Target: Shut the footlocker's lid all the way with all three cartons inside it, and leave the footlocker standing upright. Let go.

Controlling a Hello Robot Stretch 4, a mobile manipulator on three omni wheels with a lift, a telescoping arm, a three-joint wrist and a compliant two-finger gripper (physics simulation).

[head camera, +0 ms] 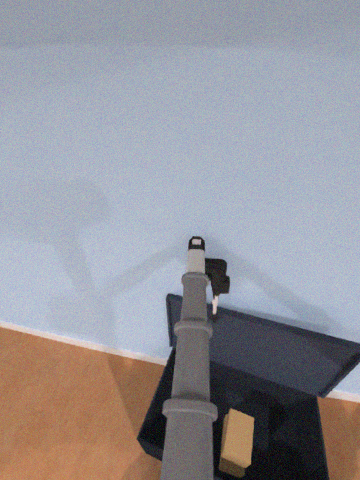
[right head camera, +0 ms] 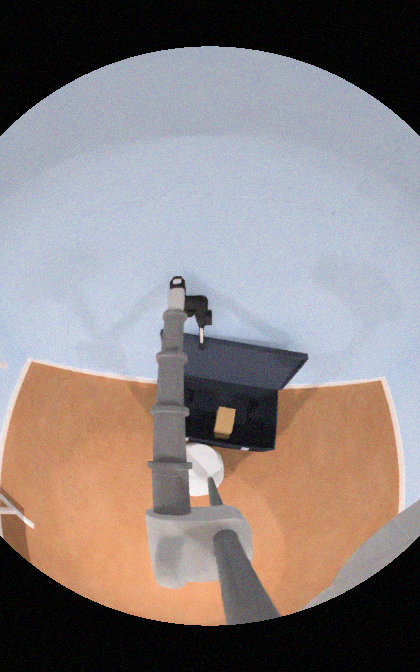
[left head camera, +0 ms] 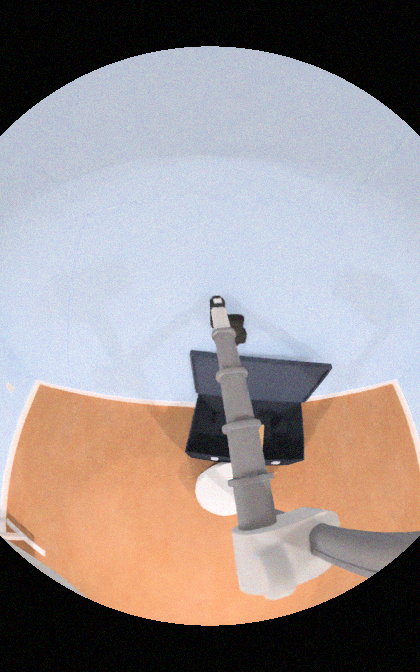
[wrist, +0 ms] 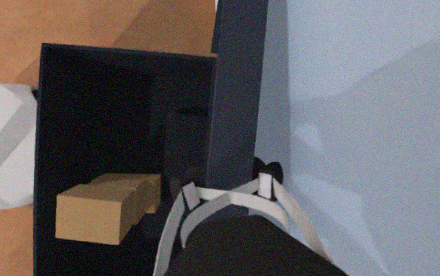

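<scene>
The dark navy footlocker stands upright on the floor against the wall. Its lid is open, tilted up and back towards the wall. A tan carton is inside. Dark block-like shapes beside it are too dim to tell, so I cannot count three cartons. My gripper is shut on the lid's upper edge, one finger on each side. The arm hides the fingertips in the left head view.
My white base is close in front of the footlocker. The blue wall rises right behind the lid. My telescoping arm crosses above the footlocker's left part. A white frame shows at far left.
</scene>
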